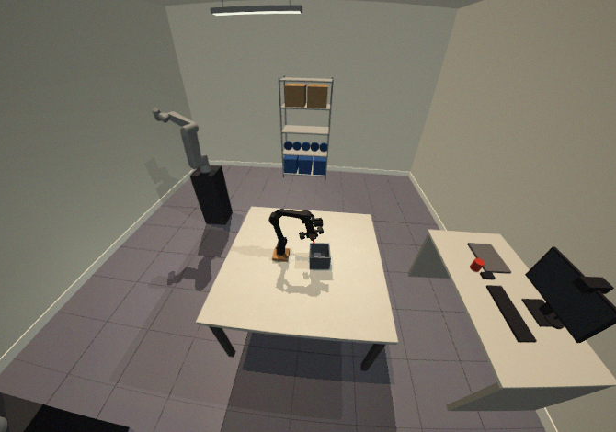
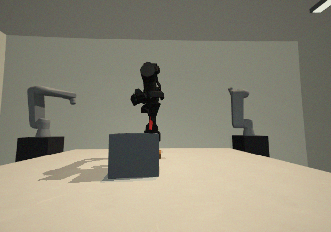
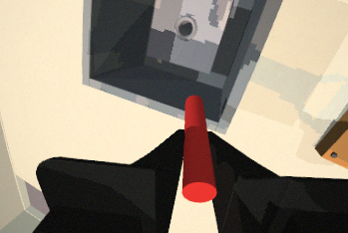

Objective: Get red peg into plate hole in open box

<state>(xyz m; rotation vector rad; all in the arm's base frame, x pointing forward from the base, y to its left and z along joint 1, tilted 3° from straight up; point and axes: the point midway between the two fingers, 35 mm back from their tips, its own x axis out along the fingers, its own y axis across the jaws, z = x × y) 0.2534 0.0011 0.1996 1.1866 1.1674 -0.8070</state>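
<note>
The plate lies 6 cm ahead of my gripper tip, 6 cm to the right of it and 14 cm below it. The rest, counted from my gripper tip: red peg: 1 cm to the right, 1 cm above.
</note>
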